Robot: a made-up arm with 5 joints.
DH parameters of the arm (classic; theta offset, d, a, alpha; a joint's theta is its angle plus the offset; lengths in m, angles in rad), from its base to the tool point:
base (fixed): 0 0 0 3.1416
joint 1: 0 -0.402 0.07 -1.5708
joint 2: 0 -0.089 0.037 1.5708
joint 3: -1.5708 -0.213 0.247 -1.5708
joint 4: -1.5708 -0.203 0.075 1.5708
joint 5: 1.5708 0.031 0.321 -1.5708
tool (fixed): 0 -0.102 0 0
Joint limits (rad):
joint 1: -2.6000..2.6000
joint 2: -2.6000..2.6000
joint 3: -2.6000..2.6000
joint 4: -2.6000..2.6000
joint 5: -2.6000..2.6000
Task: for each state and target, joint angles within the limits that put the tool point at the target. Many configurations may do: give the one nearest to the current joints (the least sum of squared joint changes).
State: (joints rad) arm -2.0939 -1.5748 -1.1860 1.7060 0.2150
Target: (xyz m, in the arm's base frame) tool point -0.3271 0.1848 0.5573
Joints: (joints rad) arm -1.8358 -1.6484 -1.3295 1.6818 0.5536
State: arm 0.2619 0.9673 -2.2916 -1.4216 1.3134
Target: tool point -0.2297 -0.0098 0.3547
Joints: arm 0.0982 1.0604 -2.6000 -1.2574 0.4742
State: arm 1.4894 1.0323 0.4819 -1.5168 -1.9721
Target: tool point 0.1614 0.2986 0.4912
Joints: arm 1.6970 0.4967 0.5567 -1.6178 -1.5601
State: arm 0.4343 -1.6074 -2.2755 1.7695 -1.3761
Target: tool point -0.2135 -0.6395 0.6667
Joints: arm 0.9545 -1.4993 -2.2813 1.9897 -1.5513
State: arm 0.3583 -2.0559 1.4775 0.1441 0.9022
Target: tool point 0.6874 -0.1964 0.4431
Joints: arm 0.8754 -1.0482 1.1728 -0.2980 1.9166
